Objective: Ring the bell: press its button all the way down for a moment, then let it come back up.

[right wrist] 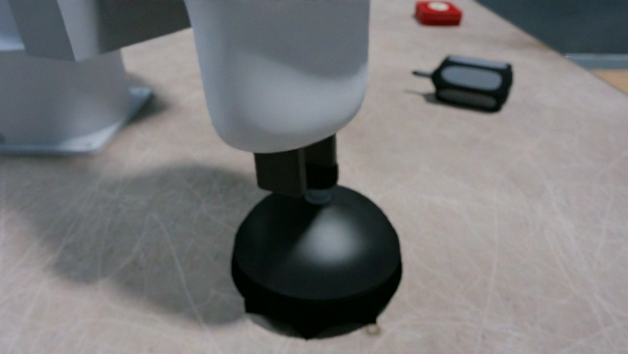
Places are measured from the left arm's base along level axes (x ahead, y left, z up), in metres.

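Pixels of known places: left hand, its tool point: (297,154); left arm's base, origin of its link: (56,118).
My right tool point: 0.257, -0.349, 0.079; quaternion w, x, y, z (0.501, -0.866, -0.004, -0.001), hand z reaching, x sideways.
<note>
For each thing: its top centre in the pictures, then the offset to it from my right tool point, as dx, dy, dz.
- bell, centre of its top: (319,161) -0.032, +0.165, -0.014
- grey screwdriver-like tool, centre of its top: (463,59) +0.100, +0.412, -0.039
- red box with a white round top, centre of its top: (438,6) +0.159, +0.773, -0.056
The bell (332,250) is a dark dome on a black base and stands upright on the table in the right wrist view. Its black button (322,176) is at the top, with a short grey stem showing below it. My left gripper (307,177) points down at the button. Its two dark fingers stand apart, one nearer the camera and one farther back, so it looks open. The near finger covers the button's left side, and the fingertips are level with the button. Whether they touch it, or how far it is pressed, is hard to tell. My right gripper does not show.
A black and grey screwdriver-like tool (472,82) lies behind the bell to the right. A red box with a white round top (438,14) is farther back. A white arm base (60,105) stands at the left. The table's right edge runs along the upper right.
</note>
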